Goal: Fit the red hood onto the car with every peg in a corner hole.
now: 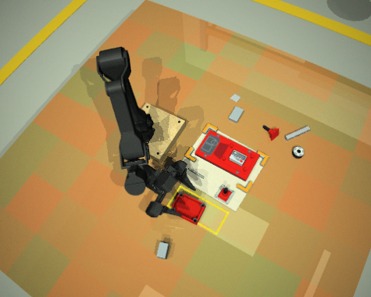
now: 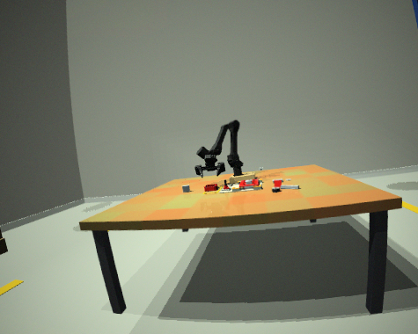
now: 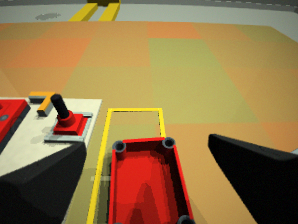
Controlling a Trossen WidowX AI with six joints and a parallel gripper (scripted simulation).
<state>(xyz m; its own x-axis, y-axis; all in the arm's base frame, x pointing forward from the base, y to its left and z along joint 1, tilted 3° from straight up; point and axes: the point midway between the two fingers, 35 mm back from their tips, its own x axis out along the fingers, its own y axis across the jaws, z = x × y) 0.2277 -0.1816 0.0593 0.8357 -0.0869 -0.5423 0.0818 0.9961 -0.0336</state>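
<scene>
My gripper tip is now 70 mm above the red hood and 10 mm past it. Also, from my gripper tip: grey engine block: 230 mm to the left, 90 mm ahead, 60 mm below; silver wheel: 330 mm to the left, 280 mm ahead, 70 mm below.
</scene>
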